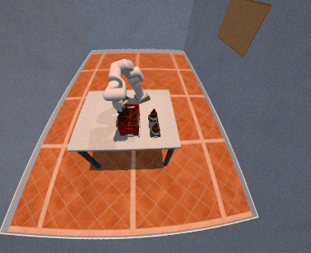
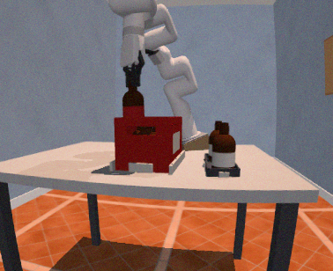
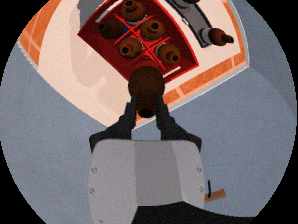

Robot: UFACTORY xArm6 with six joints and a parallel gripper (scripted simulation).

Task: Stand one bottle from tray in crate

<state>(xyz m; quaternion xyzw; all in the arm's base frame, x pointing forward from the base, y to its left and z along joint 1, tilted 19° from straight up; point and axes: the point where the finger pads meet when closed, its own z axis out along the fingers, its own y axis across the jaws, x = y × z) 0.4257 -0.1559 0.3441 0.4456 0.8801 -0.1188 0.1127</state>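
Right now my hand is 70 mm above the brown bottle. Also, from my hand: red crate (70 mm behind, 60 mm to the left, 220 mm below); tray (300 mm to the left, 290 mm below).
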